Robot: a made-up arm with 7 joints.
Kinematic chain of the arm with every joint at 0, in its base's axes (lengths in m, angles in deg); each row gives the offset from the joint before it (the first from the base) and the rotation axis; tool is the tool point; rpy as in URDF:
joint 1: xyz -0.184 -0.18 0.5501 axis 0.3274 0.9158 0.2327
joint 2: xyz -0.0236 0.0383 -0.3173 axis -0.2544 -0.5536 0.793
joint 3: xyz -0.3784 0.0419 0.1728 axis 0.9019 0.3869 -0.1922
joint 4: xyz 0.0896 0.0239 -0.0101 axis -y
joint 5: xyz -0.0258 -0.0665 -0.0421 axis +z
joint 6: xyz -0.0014 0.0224 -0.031 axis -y
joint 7: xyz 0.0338 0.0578 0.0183 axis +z
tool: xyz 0.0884 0.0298 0.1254 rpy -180 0 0
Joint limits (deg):
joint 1: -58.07..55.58
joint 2: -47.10..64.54
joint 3: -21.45..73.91
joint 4: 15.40..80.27
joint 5: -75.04..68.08
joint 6: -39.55..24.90
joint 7: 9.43..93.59
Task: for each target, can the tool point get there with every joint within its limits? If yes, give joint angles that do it. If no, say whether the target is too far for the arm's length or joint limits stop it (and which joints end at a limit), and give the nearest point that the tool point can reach.
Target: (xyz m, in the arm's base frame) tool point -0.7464 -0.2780 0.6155
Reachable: yes | joints 46.72 42.92 24.98 71.76 25.01 12.87 46.40
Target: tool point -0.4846 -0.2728 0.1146
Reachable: yes | joints -34.06 45.26 63.97 37.09 42.14 1.34 58.88
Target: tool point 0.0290 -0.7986 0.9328
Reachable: no: joint limits stop it (at a limit: joint 1, joint 4, joint 5, joint 6, joint 7) | nearest point -0.3030 -0.3128 0.7509 | short by 0.616 m
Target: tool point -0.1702 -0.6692 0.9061
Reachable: no: joint limits stop it (at a limit: joint 1, joint 3, joint 4, joint 5, joint 7) | nearest point -0.3838 -0.3747 0.7446 | short by 0.398 m
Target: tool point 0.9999 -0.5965 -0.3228
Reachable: no: too far | nearest point 0.0556 -0.4963 0.2021 | short by 1.085 m
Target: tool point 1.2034 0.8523 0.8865
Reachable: no: too far | nearest point -0.0425 0.1101 0.4287 | short by 1.521 m
